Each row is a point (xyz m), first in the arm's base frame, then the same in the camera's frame.
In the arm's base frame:
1: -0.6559 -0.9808 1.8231
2: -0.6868 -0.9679 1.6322
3: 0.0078 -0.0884 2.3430
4: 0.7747 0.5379 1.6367
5: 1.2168 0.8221 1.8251
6: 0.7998 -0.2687 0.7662
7: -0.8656 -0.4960 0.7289
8: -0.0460 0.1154 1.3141
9: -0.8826 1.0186 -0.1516
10: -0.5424 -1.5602 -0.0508
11: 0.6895 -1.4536 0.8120
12: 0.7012 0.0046 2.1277
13: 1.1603 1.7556 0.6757
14: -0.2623 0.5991 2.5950
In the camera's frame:
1: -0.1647 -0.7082 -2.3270
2: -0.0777 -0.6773 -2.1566
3: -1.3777 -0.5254 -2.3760
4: -2.0091 -0.6050 -1.3395
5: -2.5574 -0.7067 -1.3109
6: -1.1703 -1.2031 -0.7500
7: 0.0936 -0.2126 -1.2482
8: -1.0691 -0.3404 -1.3892
9: -0.5167 0.8916 -0.0324
10: 0.8636 -1.2031 -0.7277
11: -0.3591 -1.9808 -1.1444
12: -1.8124 -0.9388 -1.9566
13: -2.6653 0.0062 -0.0163
14: -1.7359 0.1572 -2.4979

